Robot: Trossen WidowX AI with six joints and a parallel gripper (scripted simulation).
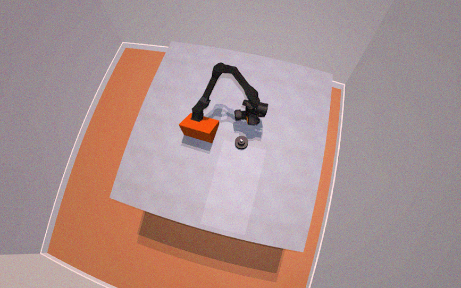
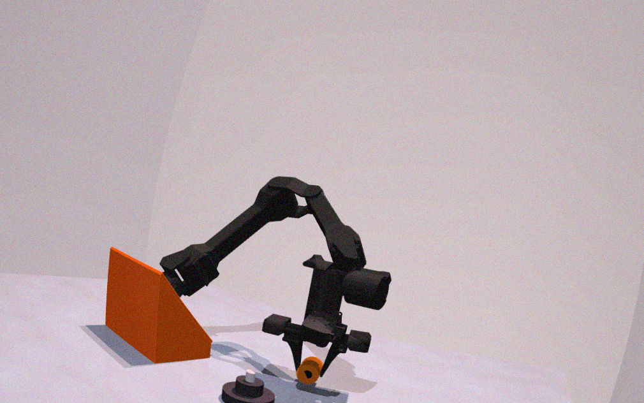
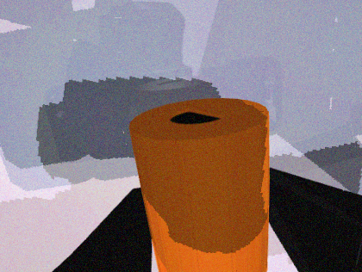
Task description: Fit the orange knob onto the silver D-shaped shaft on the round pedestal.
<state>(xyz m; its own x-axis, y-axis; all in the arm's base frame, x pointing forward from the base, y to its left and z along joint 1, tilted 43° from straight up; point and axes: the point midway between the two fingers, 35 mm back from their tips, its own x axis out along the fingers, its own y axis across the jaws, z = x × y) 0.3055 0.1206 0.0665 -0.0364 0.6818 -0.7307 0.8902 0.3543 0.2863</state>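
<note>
Right now the round pedestal is 170 mm to the right of my gripper tip and 10 mm above it. Round my gripper tip: orange knob 10 mm to the left, 10 mm behind, 10 mm above.
</note>
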